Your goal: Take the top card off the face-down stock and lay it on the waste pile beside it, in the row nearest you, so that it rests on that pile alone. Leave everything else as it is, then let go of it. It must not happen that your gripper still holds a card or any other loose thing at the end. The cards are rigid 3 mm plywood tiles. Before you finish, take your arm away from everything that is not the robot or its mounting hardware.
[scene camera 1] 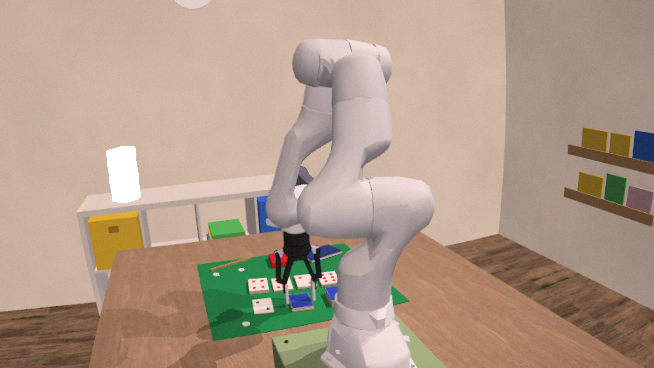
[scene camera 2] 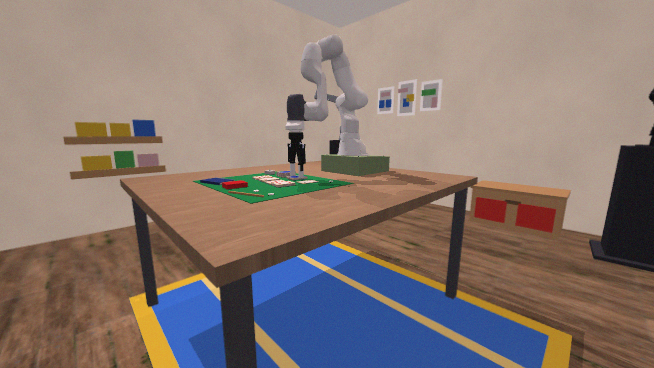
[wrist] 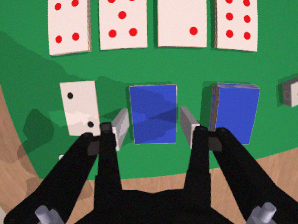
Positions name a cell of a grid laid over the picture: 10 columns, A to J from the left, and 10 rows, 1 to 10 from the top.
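Green mat (wrist: B6), visible. My gripper (wrist: F6), visible too.
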